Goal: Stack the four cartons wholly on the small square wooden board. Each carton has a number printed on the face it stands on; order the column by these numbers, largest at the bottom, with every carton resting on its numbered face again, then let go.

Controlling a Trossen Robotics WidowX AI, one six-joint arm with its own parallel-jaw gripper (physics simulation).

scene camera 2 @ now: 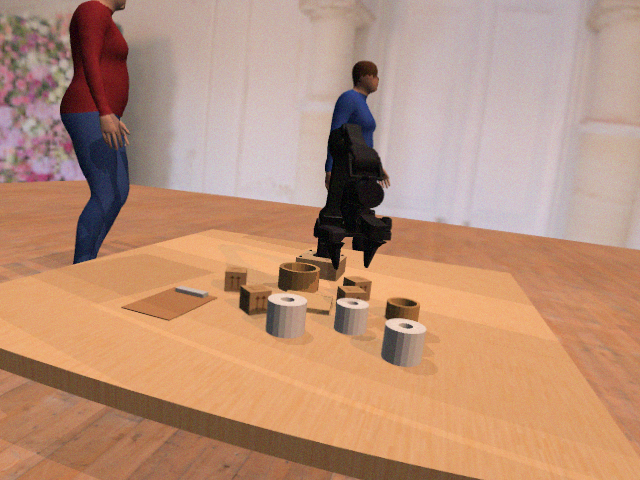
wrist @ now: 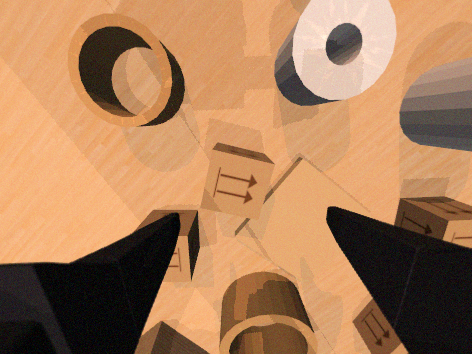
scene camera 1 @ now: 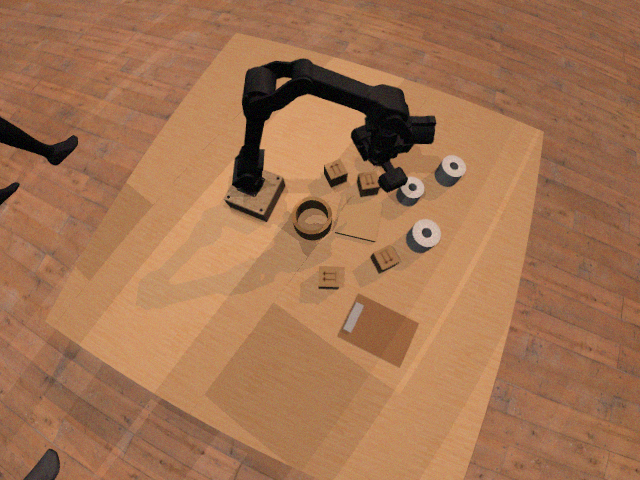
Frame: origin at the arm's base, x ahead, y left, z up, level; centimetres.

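Seen in the pictures: gripper, fingertip midpoint: (scene camera 2: 351,268) (wrist: 253,216) (scene camera 1: 373,173); arm's base at its link origin: (scene camera 2: 325,255) (scene camera 1: 250,184).
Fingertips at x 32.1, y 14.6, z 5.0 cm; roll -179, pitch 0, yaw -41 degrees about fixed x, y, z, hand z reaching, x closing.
Note:
Offsets run from my fingertips to a thing's middle.
Four brown cartons stand apart on the table, arrows on their upper faces; their numbered faces are hidden. One carton @(dz -8.0, dx -0.7, dy +0.6 cm) (scene camera 1: 368,184) (scene camera 2: 351,292) (wrist: 239,182) is close against a corner of the thin square wooden board @(dz -10.1, dx +0.8, dy -10.0 cm) (scene camera 1: 361,222) (scene camera 2: 319,302) (wrist: 295,215). A second carton @(dz -8.0, dx -11.1, dy +0.1 cm) (scene camera 1: 336,173) (scene camera 2: 364,284) (wrist: 184,252) stands beside it, partly behind a finger in the wrist view. A third carton @(dz -8.0, dx +11.8, dy -19.3 cm) (scene camera 1: 386,258) (scene camera 2: 255,299) (wrist: 456,227) and a fourth carton @(dz -8.0, dx -0.3, dy -30.2 cm) (scene camera 1: 329,277) (scene camera 2: 235,279) (wrist: 372,325) stand beyond the board's other side. My gripper (scene camera 2: 352,266) (wrist: 253,216) is open and empty, above the first two cartons.
Three white rolls @(dz -7.7, dx +11.9, dy +3.3 cm) (scene camera 1: 408,196) @(dz -7.2, dx +19.7, dy -8.9 cm) (scene camera 2: 285,320) (wrist: 372,65) stand along the board's outer side. A large wooden ring @(dz -7.7, dx -11.5, dy -16.4 cm) (scene camera 1: 312,234) (scene camera 2: 297,282) (wrist: 262,297) stands near the board. A smaller ring @(dz -8.6, dx -1.2, dy +13.4 cm) (scene camera 2: 402,313) (wrist: 74,65) stands near two rolls. A flat brown panel @(dz -10.1, dx +17.7, dy -37.6 cm) (scene camera 1: 385,333) (scene camera 2: 165,305) bears a grey bar.

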